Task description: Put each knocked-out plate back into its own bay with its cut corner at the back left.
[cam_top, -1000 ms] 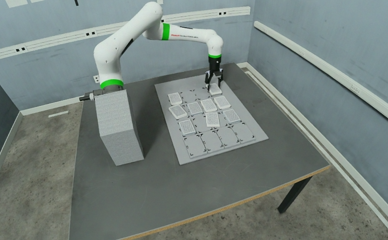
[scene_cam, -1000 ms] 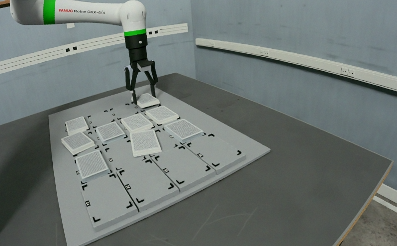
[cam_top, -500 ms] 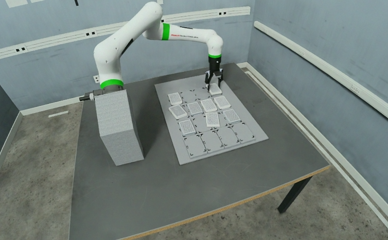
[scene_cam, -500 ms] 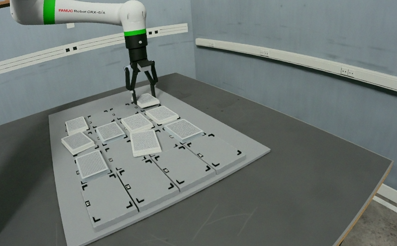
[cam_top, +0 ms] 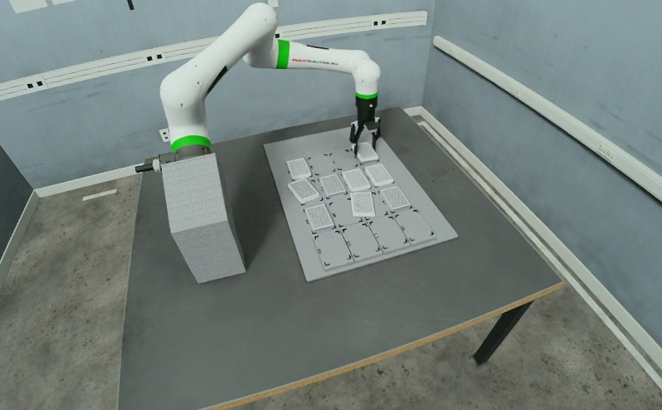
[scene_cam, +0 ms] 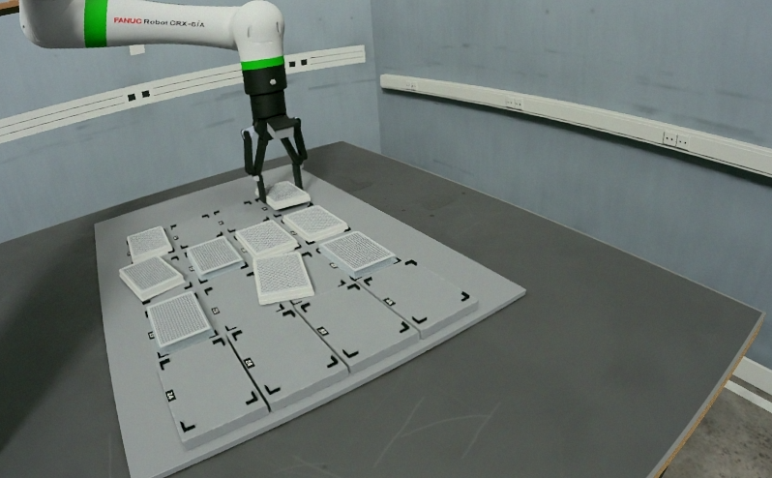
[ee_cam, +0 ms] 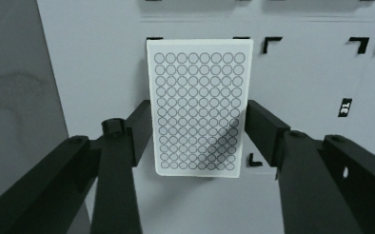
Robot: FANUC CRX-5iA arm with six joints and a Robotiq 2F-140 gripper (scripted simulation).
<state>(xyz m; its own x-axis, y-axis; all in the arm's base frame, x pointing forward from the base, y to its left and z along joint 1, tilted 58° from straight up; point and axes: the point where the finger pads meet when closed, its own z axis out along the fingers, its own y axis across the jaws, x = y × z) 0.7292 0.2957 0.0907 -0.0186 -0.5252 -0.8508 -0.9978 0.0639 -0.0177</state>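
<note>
The label 22 is 26 cm behind my hand, 16 cm to the right of it and 4 cm below it. Round my hand: bay label: 33 cm to the right, 5 cm behind, 4 cm below; 384-well plate: 33 cm behind, 32 cm to the right, 4 cm below.
</note>
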